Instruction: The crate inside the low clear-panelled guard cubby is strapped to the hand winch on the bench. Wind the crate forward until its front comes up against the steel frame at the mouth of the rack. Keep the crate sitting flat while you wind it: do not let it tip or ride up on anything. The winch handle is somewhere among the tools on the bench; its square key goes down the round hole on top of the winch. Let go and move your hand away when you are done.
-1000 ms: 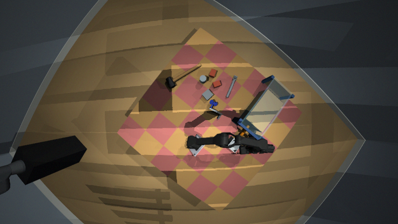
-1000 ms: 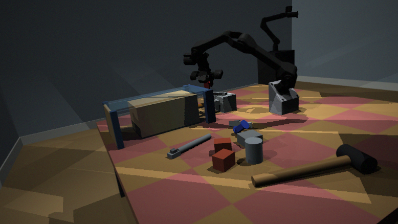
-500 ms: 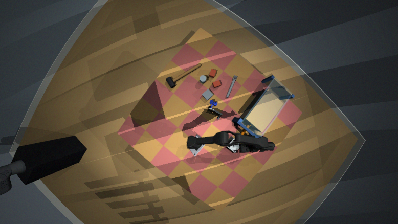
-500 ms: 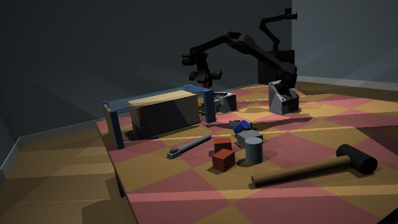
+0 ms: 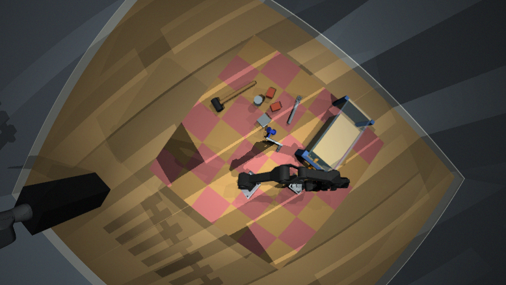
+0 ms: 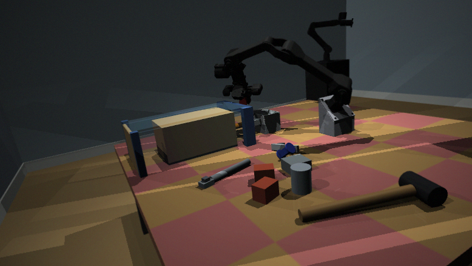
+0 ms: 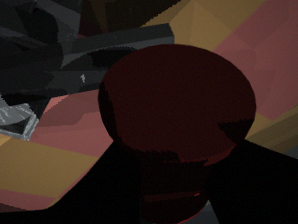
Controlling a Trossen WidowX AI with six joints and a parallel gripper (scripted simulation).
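Right now my gripper tip is 10 mm past the grey crank arm, 40 mm to the right of it and 30 mm above it. The rest, counted from my gripper tip: grey winch (70 mm behind, 70 mm to the left, 100 mm below); red knob (10 mm ahead, 10 mm to the left); clear-panelled cubby (350 mm ahead, 90 mm to the left, 20 mm below).
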